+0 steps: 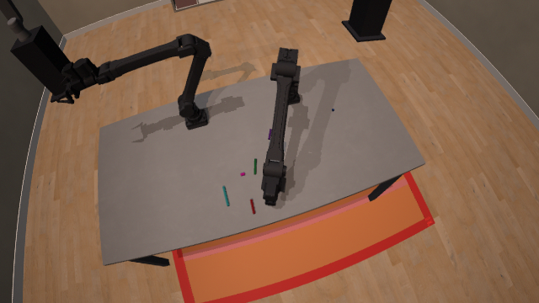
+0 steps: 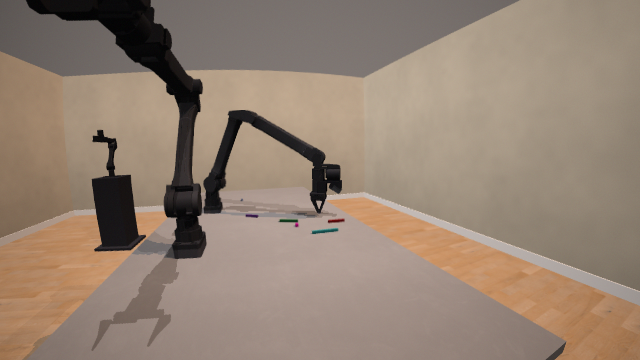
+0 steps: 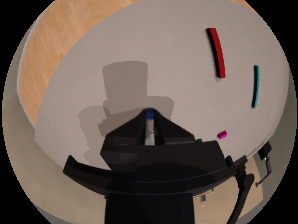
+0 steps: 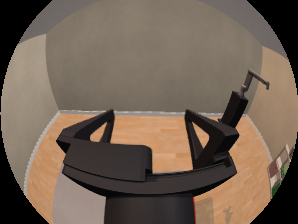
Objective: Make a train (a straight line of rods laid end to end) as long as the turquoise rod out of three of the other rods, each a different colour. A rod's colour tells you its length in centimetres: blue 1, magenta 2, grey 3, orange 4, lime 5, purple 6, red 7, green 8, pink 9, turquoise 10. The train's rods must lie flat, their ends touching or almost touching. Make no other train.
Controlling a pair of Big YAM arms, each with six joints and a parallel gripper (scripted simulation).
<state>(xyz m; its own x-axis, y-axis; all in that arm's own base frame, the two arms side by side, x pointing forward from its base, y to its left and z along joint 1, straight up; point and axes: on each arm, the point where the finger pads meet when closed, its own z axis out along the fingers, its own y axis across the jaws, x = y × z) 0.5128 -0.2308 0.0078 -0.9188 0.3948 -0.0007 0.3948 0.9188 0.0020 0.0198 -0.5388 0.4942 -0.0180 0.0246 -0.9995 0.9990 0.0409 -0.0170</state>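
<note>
My left hand is 13 cm past the magenta rod, 12 cm to the left of it and 2 cm above it. Round my left hand: turquoise rod 22 cm to the right, 4 cm behind, 2 cm below; red rod 11 cm to the right, 4 cm ahead, 2 cm below; green rod 15 cm behind, 5 cm to the right, 2 cm below.
</note>
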